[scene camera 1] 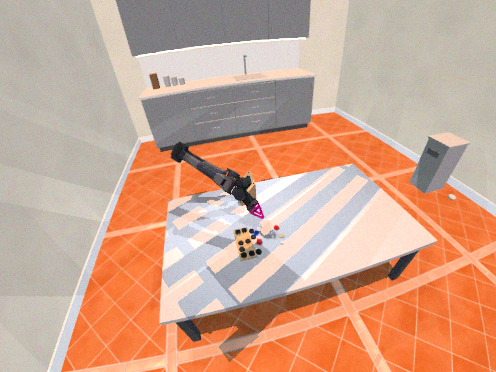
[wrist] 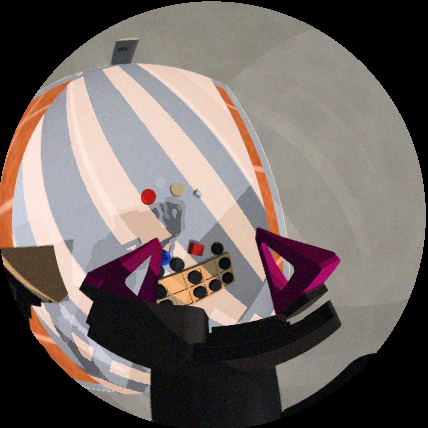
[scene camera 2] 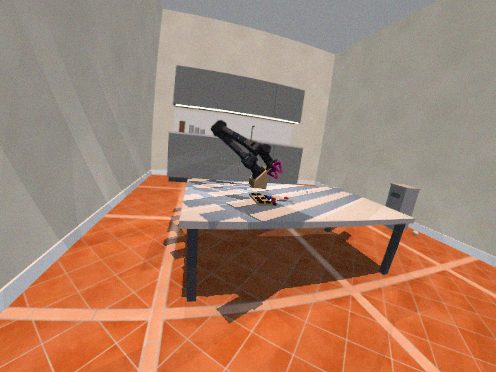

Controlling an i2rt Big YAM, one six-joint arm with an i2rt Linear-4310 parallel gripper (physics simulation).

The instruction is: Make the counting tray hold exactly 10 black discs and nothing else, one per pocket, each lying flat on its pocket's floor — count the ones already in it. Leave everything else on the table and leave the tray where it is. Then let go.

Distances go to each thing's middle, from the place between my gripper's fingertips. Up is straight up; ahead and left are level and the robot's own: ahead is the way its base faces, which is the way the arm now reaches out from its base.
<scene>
Right now my hand is 4 cm short of the tan counting tray (wrist: 179, 290), 12 cm to the left of it and 16 cm above it.
</scene>
